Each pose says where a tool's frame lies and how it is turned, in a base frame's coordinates. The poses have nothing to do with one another.
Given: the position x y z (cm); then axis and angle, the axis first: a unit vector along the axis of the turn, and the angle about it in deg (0 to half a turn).
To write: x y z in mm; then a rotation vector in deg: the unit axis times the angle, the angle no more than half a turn. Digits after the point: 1 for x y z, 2 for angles.
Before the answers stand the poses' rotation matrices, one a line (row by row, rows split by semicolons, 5 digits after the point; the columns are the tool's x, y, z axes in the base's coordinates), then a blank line. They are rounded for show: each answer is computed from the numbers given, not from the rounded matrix.
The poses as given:
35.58 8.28 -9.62 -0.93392 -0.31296 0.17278 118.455
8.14 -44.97 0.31 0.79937 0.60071 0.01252 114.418
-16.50 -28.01 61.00 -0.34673 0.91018 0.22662 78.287
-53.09 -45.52 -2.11 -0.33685 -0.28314 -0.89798 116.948
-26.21 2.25 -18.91 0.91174 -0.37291 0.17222 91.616
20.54 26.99 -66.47 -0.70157 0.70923 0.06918 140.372
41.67 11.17 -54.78 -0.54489 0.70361 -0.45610 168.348
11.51 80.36 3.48 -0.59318 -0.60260 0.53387 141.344
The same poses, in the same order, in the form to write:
0.81131 0.27963 -0.51340; 0.58345 -0.33186 0.74126; 0.03691 -0.90093 -0.43239
0.48975 0.66729 0.56112; 0.69009 0.09663 -0.71724; -0.53283 0.73850 -0.41317
0.29882 -0.47342 0.82860; -0.02962 0.86325 0.50390; -0.95385 -0.17512 0.24394
-0.28829 0.93907 0.18717; -0.66188 -0.33668 0.66975; 0.69196 0.06920 0.71861
0.82652 -0.52174 -0.21131; -0.17744 0.11478 -0.97742; 0.53421 0.84535 0.00230
0.10110 -0.92494 0.36643; -0.83669 0.12023 0.53432; -0.53827 -0.36061 -0.76173
-0.39170 -0.66676 0.63403; -0.85100 0.00054 -0.52517; 0.34982 -0.74527 -0.56762
-0.15428 0.30311 -0.94039; 0.97006 -0.13422 -0.20241; -0.18757 -0.94346 -0.27332

355.8 82.8 -96.2 -110.63 -37.07 20.47
81.4 -449.7 3.1 91.46 68.73 1.43
-165.0 -280.1 610.0 -27.14 71.26 17.74
-530.9 -455.2 -21.1 -39.39 -33.11 -105.02
-262.1 22.5 -189.1 83.53 -34.16 15.78
205.4 269.9 -664.7 -98.48 99.56 9.71
416.7 111.7 -547.8 -91.73 118.45 -76.78
115.1 803.6 34.8 -83.84 -85.17 75.46

